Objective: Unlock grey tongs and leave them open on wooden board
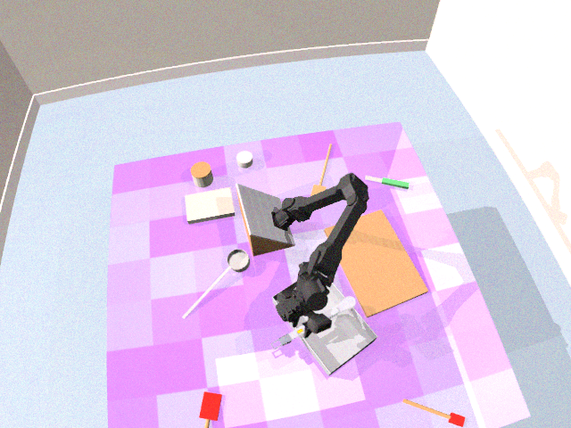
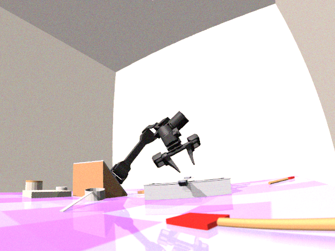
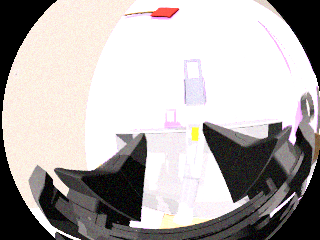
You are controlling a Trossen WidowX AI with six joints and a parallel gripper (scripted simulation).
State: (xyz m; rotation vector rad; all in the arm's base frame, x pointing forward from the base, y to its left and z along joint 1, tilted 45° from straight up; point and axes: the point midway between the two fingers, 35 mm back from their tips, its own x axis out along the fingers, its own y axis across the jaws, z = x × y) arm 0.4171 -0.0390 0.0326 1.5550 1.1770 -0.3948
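Right now my gripper tip is 5 cm past the roasting tin, 9 cm to the right of it and 8 cm above it. Also, from my gripper tip: white slab 57 cm behind, 24 cm to the right, 9 cm below; then wooden board 23 cm behind, 32 cm to the left, 10 cm below.
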